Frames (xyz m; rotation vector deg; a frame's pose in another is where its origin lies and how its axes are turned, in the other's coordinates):
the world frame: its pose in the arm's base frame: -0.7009 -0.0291 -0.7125 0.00 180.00 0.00
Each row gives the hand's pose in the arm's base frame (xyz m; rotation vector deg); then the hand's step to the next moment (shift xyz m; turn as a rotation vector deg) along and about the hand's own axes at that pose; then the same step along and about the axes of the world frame.
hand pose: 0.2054 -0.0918 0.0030 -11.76 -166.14 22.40
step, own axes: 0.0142 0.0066 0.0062 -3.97 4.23 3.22
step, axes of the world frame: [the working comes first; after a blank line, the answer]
step, axes of the arm's base frame: -0.0144 0.0071 -0.0050 3.59 2.59 -4.94

0.0144 0.0071 0.0050 -3.59 2.59 4.94
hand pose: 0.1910 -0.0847 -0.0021 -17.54 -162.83 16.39
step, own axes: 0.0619 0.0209 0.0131 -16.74 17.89 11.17
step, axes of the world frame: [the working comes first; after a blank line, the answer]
step, axes of the arm's base frame: -0.0582 0.0323 -0.0020 15.83 11.39 -18.57

0.0582 0.0323 0.0020 -15.83 11.39 18.57
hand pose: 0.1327 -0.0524 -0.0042 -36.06 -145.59 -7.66
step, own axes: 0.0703 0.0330 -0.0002 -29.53 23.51 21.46
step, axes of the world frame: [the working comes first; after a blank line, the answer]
step, axes of the arm's base frame: -0.0382 0.0580 0.0348 23.41 13.32 -34.06

0.0382 0.0580 -0.0348 -23.41 13.32 34.06
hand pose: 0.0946 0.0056 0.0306 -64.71 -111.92 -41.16
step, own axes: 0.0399 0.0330 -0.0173 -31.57 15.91 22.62
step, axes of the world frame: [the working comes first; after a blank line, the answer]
step, axes of the arm's base frame: 0.0220 0.0202 0.0457 16.95 9.82 -37.12

-0.0220 0.0202 -0.0457 -16.95 9.82 37.12
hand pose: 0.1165 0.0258 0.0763 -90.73 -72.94 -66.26
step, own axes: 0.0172 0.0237 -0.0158 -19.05 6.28 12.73
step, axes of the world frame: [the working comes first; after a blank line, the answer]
step, axes of the arm's base frame: 0.0219 -0.0148 0.0202 6.81 5.69 -22.04

-0.0219 -0.0148 -0.0202 -6.81 5.69 22.04
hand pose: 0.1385 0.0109 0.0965 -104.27 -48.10 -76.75
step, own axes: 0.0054 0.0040 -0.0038 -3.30 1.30 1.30
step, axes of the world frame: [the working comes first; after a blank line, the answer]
step, axes of the arm's base frame: 0.0028 -0.0049 0.0053 0.90 0.11 -3.67

-0.0028 -0.0049 -0.0053 -0.90 0.11 3.67
